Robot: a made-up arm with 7 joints.
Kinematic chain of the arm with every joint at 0, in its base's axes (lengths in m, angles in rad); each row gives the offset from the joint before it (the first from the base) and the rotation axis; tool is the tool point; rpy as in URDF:
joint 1: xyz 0 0 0.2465 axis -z
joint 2: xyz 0 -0.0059 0.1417 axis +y
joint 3: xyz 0 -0.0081 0.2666 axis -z
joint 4: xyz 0 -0.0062 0.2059 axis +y
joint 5: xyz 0 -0.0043 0.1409 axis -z
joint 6: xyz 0 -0.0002 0.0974 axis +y
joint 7: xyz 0 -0.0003 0.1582 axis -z
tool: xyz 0 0 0 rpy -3.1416 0 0
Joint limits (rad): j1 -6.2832..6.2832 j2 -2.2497..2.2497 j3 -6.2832..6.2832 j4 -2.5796..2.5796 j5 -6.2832..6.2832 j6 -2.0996..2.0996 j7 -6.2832..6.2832
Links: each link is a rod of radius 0.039 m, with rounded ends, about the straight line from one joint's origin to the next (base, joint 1, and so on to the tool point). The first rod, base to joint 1, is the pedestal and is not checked.
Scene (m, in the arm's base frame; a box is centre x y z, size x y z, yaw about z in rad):
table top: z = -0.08
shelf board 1: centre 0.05 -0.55 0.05 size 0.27 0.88 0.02 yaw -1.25
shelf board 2: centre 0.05 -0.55 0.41 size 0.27 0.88 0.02 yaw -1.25
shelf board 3: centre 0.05 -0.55 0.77 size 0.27 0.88 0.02 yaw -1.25
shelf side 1: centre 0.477 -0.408 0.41 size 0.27 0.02 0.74 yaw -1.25
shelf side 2: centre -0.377 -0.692 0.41 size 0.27 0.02 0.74 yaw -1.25
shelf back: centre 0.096 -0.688 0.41 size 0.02 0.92 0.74 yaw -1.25
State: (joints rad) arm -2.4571 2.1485 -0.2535 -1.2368 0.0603 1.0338 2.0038
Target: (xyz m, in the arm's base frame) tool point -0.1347 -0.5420 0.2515
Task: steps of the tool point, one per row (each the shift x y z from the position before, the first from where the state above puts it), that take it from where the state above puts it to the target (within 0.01 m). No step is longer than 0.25 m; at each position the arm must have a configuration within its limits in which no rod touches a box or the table.
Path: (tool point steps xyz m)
1: -0.1319 -0.1936 0.0374
2: -0.0571 -0.2344 0.0265
3: 0.0324 -0.2414 0.0137
4: 0.1195 -0.2095 0.0004
5: 0.1857 -0.1425 -0.0119
6: 0.2164 -0.0537 -0.0221

